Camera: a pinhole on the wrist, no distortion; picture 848 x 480 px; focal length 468.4 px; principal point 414.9 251.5 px. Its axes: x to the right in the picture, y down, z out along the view. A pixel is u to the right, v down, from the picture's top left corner.
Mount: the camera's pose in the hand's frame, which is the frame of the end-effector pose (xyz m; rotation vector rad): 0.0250 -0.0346 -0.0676 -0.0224 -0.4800 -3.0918
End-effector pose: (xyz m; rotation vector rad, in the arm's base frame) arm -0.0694 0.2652 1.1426 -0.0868 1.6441 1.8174
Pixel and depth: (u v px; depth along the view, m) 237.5 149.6 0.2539
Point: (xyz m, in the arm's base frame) -0.1544 0.4614 1.1980
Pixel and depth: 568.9 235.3 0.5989
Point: 0.1628 0.6498 1.4626
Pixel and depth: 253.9 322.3 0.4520
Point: -0.0883 0.6906 1.1645
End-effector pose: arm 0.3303 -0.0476 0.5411 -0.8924 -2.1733 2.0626
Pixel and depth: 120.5 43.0 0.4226
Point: 0.0857 -0.1875 0.1445
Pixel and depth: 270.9 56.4 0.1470
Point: 0.2768 -0.0695 0.4448
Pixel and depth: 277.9 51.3 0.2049
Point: 0.2626 -0.1077 0.3938
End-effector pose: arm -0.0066 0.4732 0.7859 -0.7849 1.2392 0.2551
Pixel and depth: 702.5 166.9 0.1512
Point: 0.0022 0.5604 0.8397
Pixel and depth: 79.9 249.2 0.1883
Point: 0.1154 0.5252 0.6403
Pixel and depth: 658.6 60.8 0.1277
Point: -0.0213 0.5465 0.8064
